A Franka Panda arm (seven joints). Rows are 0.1 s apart.
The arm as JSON. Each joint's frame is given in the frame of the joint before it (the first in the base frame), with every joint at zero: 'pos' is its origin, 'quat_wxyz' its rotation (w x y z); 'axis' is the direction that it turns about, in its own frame. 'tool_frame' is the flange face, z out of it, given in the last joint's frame.
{
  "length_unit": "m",
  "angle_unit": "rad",
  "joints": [
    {
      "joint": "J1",
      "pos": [
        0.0,
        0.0,
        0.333
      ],
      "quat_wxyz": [
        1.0,
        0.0,
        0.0,
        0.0
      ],
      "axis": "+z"
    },
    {
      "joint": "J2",
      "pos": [
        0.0,
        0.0,
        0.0
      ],
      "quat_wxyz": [
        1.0,
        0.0,
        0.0,
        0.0
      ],
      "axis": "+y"
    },
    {
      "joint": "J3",
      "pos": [
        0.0,
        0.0,
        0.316
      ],
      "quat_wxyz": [
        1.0,
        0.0,
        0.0,
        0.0
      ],
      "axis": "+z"
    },
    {
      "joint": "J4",
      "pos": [
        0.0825,
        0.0,
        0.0
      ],
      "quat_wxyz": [
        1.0,
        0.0,
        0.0,
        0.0
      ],
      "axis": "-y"
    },
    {
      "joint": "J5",
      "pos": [
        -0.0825,
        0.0,
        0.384
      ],
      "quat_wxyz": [
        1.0,
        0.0,
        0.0,
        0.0
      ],
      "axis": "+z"
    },
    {
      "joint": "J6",
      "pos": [
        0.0,
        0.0,
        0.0
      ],
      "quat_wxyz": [
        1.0,
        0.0,
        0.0,
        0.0
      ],
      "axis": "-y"
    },
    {
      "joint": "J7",
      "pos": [
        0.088,
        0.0,
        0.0
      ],
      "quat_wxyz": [
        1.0,
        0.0,
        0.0,
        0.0
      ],
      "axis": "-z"
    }
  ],
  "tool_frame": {
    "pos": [
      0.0,
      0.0,
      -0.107
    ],
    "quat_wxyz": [
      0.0,
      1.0,
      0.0,
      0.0
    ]
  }
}
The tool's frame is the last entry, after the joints.
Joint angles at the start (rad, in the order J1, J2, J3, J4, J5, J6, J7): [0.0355, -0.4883, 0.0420, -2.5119, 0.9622, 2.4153, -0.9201]
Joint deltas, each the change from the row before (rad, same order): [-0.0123, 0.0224, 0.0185, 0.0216, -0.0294, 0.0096, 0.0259]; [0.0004, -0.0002, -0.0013, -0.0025, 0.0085, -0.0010, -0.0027]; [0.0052, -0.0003, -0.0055, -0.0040, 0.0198, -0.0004, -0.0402]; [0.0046, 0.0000, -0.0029, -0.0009, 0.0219, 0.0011, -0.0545]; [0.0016, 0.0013, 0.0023, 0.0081, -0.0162, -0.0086, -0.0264]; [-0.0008, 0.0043, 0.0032, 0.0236, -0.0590, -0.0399, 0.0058]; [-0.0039, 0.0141, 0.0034, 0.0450, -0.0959, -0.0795, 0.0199]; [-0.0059, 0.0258, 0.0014, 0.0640, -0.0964, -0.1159, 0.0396]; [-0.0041, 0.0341, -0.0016, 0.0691, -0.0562, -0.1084, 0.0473]
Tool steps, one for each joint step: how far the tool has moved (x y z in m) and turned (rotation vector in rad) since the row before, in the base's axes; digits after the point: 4 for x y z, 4 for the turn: [0.0072, 0.0027, 0.0016, -0.0248, 0.0073, -0.0072]; [-0.0004, -0.0004, -0.0012, 0.0071, 0.0019, -0.0020]; [-0.0007, -0.0003, -0.0018, 0.0013, -0.0172, 0.0194]; [-0.0001, 0.0006, -0.0003, -0.0050, -0.0292, 0.0285]; [0.0009, 0.0029, 0.0028, -0.0245, -0.0177, 0.0351]; [0.0020, 0.0057, 0.0067, -0.0384, 0.0056, 0.0524]; [0.0039, 0.0078, 0.0092, -0.0576, 0.0292, 0.0786]; [0.0049, 0.0075, 0.0095, -0.0495, 0.0652, 0.0747]; [0.0065, 0.0052, 0.0089, -0.0197, 0.0740, 0.0395]
